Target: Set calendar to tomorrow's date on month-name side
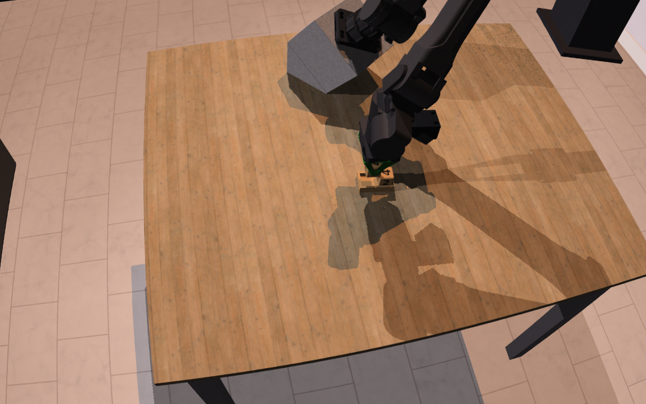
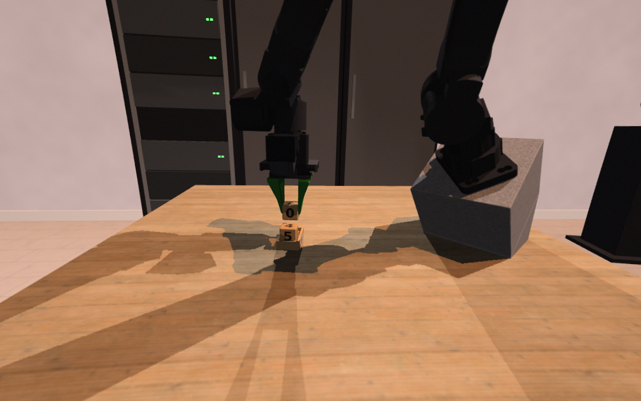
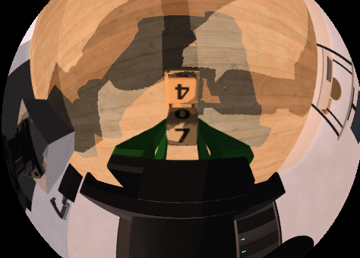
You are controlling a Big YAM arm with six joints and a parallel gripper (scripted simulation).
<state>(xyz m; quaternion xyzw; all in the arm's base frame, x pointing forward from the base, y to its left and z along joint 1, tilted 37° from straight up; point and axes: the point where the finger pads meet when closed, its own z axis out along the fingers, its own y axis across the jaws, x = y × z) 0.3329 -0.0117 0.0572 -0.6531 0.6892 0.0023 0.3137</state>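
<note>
The wooden calendar tray is 5 cm below my hand and 1 cm to the left of it. Also, from my hand: cube: 4 cm below, 3 cm to the left.
</note>
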